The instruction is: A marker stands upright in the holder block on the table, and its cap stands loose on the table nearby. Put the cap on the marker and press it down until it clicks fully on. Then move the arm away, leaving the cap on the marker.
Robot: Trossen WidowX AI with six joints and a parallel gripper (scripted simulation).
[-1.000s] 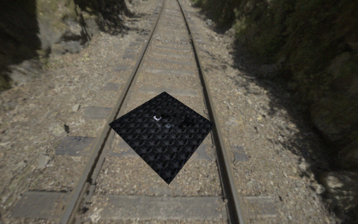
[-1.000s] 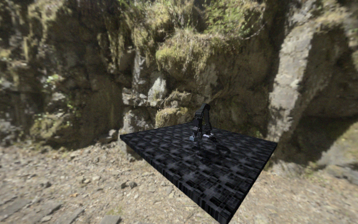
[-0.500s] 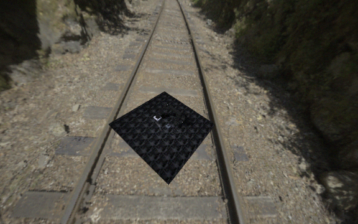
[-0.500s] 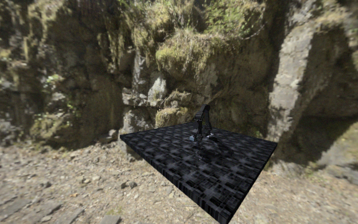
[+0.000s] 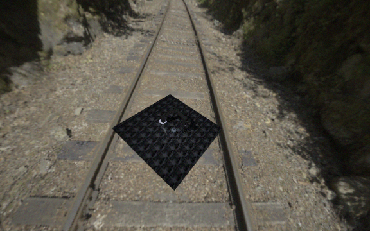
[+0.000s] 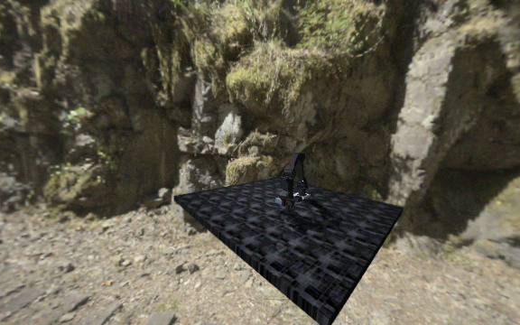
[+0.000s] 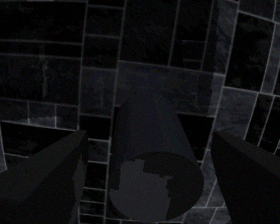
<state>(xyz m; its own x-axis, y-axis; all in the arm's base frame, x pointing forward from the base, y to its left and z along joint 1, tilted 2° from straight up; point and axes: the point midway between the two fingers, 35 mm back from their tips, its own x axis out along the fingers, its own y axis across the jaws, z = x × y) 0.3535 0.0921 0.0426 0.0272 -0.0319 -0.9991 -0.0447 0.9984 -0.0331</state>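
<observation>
My gripper tip is now 10 cm past the holder block, 12 cm to the left of it and 1 cm above it. Also, from my gripper tip: cylindrical cap: right at my gripper tip.
</observation>
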